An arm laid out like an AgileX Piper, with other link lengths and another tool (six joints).
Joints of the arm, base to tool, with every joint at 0 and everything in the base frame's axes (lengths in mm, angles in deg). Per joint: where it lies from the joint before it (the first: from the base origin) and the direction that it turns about. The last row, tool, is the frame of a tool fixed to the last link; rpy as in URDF.
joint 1: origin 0.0 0.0 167.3 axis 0 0 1
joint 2: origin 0.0 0.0 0.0 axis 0 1 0
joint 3: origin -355.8 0.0 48.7 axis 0 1 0
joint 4: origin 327.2 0.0 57.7 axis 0.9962 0 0.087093
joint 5: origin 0.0 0.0 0.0 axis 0 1 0
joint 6: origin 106.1 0.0 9.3 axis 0.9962 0 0.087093
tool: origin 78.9 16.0 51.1 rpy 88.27 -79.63 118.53
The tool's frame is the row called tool.
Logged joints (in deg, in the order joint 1, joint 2, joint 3, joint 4, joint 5, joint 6), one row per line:
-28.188, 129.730, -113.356, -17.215, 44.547, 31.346
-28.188, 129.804, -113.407, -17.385, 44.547, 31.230
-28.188, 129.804, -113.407, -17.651, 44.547, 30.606
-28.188, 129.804, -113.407, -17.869, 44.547, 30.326
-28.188, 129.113, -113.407, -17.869, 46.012, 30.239
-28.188, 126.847, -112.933, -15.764, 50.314, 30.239
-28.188, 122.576, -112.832, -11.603, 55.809, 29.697
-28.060, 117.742, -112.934, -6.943, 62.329, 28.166
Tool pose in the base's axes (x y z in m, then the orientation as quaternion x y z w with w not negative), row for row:
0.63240, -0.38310, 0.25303, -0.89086, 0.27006, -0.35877, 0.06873
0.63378, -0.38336, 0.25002, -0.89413, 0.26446, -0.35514, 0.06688
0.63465, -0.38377, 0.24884, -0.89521, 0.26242, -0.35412, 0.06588
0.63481, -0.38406, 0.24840, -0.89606, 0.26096, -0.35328, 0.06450
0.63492, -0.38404, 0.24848, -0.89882, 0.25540, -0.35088, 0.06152
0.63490, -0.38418, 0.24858, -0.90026, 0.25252, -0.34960, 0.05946
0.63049, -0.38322, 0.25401, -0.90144, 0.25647, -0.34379, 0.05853
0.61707, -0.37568, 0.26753, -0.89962, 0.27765, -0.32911, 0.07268
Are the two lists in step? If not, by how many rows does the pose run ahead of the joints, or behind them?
The pose runs 2 rows behind the joints: the pose in row i belongs to the joints in row i - 2.
